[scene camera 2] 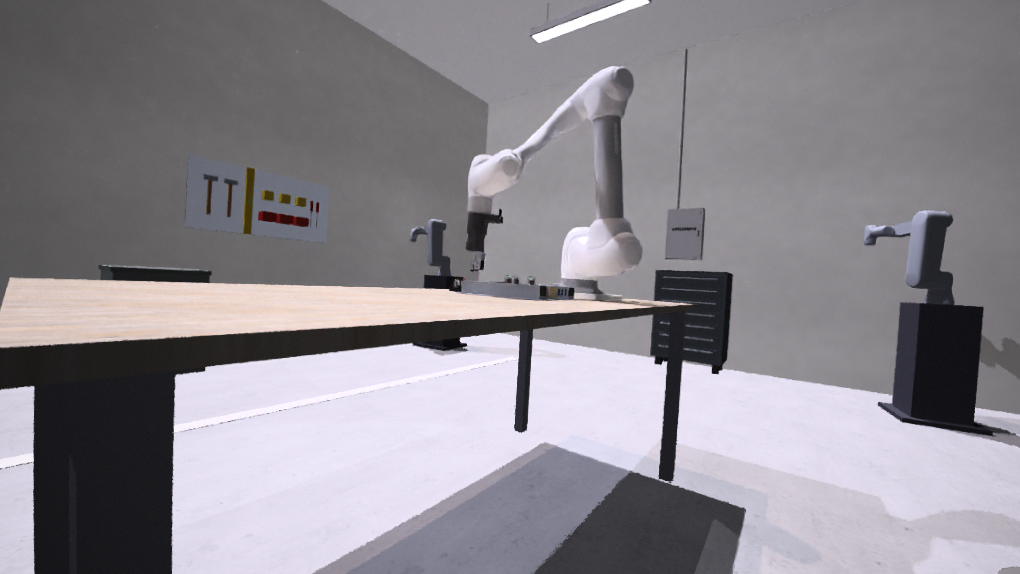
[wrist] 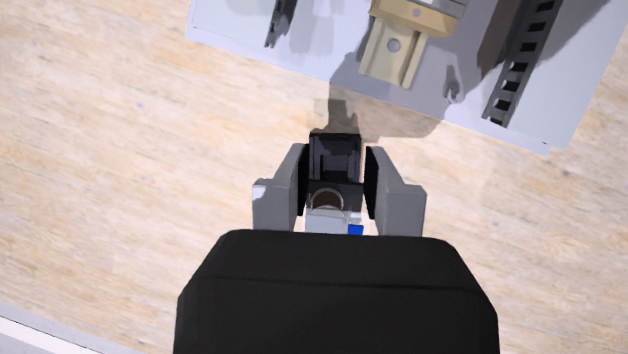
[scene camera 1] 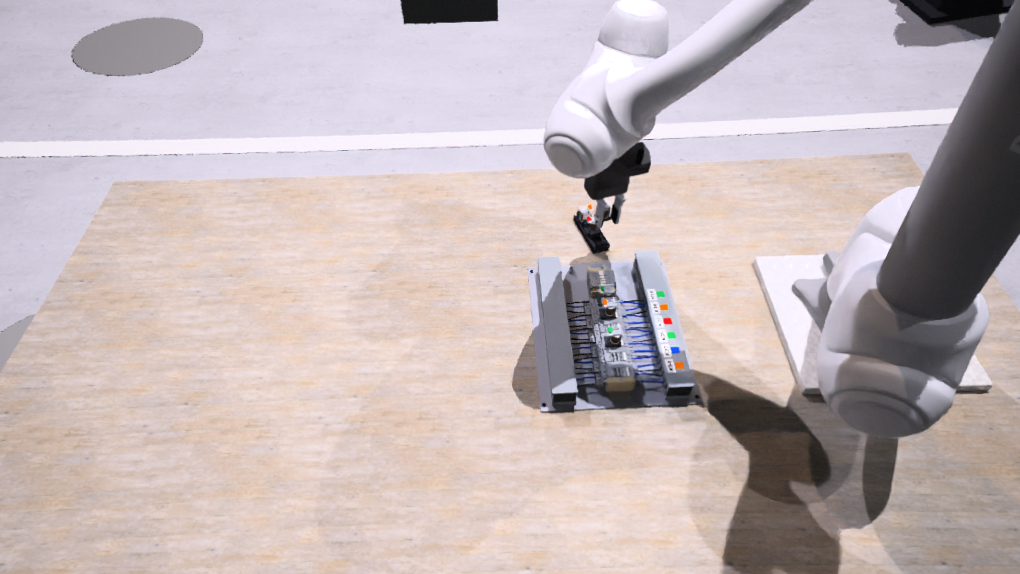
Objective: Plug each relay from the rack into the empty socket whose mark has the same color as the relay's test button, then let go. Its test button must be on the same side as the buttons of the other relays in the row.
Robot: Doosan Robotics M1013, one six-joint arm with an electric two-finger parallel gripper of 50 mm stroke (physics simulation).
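Places are measured from the arm's base along level axes (x right, y ahead, z up), in metres.
Pixels of known places: gripper, fingertip midpoint: [scene camera 2: 478,269] [wrist: 336,167] [scene camera 1: 606,222]; arm's base, link origin: [scene camera 2: 578,292].
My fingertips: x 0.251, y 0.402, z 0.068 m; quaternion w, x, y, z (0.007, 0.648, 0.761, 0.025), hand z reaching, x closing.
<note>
Ahead of a thing's pixels: the offset from my fingertips to its top centre. "spot": to the spot under its first point.
My gripper [scene camera 1: 610,214] [scene camera 2: 477,264] [wrist: 336,167] is shut on a clear-cased relay {dz +0.032, dx +0.019, dy +0.003 m} [wrist: 326,220] with a blue test button {dz +0.032, dx +0.018, dy +0.010 m} [wrist: 355,229], at the right in the wrist view. It holds the relay above the black rack {dz -0.063, dx +0.054, dy +0.010 m} [scene camera 1: 599,243] [wrist: 335,135]. In scene camera 1, a relay with an orange button {dz -0.037, dx +0.085, dy +0.015 m} [scene camera 1: 589,207] and one with a red button {dz -0.037, dx +0.053, dy +0.018 m} [scene camera 1: 588,219] stand in the rack's far part. The panel [scene camera 1: 558,328] has seated relays with green and orange buttons. A blue mark {dz -0.043, dx -0.278, dy -0.049 m} [scene camera 1: 675,349] is near its front right. Socket details are too small to tell.
Two grey cable ducts {spot: dz -0.043, dx -0.181, dy +0.141 m} [scene camera 1: 553,321] {dz -0.043, dx -0.198, dy -0.053 m} [scene camera 1: 652,285] rise along the panel's sides, with thin wires between them and the row. A cream rail end {spot: dz -0.082, dx -0.053, dy +0.029 m} [wrist: 393,62] and a screw {dz -0.067, dx -0.040, dy +0.074 m} [wrist: 453,93] show near the panel's edge. The arm's base plate [scene camera 1: 777,314] lies right of the panel.
</note>
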